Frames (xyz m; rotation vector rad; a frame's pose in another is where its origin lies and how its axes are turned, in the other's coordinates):
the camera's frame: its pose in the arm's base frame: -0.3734 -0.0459 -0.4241 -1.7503 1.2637 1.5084
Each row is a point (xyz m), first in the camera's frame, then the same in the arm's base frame.
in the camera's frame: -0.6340 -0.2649 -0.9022
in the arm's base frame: 0.3208 -0.4828 0.3590
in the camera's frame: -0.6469 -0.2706 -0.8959
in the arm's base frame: 0.3234 -0.4709 0.3685
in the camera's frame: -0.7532 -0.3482 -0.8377
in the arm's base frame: 0.3683 -0.3539 0.4392
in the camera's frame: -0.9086 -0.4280 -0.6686
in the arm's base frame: 0.3643 -0.1273 0.5272
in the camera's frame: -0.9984 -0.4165 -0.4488
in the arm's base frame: 0.2529 0.0805 0.5575
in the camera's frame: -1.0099 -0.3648 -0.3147
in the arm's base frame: 0.1438 0.1737 0.5435
